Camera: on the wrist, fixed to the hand. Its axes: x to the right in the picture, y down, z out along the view.
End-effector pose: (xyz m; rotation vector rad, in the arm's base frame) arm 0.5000 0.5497 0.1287 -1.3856 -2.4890 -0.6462
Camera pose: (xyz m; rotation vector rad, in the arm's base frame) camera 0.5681 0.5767 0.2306 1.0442 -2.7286 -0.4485
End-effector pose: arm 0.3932 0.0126 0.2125 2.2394 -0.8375 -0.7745
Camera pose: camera 0.4258 -0.0386 0.3224 -2.5723 -1.1849 0.7693
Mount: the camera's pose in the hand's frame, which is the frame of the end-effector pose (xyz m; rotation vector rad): 0.0242 0.0975 -0.0753 0.3549 0.2855 -1.6487
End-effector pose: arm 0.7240 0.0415 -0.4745 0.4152 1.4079 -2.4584
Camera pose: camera 0.7466 0.0570 -0.5970 0.3027 -0.7113 1.6542
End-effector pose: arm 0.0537 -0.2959 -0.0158 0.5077 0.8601 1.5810
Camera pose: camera -0.0696 -0.2929 0.0077 -0.2541 1.2489 -0.0346
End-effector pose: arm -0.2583 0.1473 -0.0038 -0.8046 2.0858 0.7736
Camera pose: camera -0.3754 0.1456 0.0415 -1.9576 1.0086 -0.6132
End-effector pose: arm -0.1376 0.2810 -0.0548 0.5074 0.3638 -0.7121
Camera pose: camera -0.0636 0.3730 -0.0974 0.5793 0.9442 -2.3371
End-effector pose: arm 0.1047 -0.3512 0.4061 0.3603 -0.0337 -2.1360
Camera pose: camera 0.1916 -0.4171 0.3440 -0.7507 -0.0531 2.3122
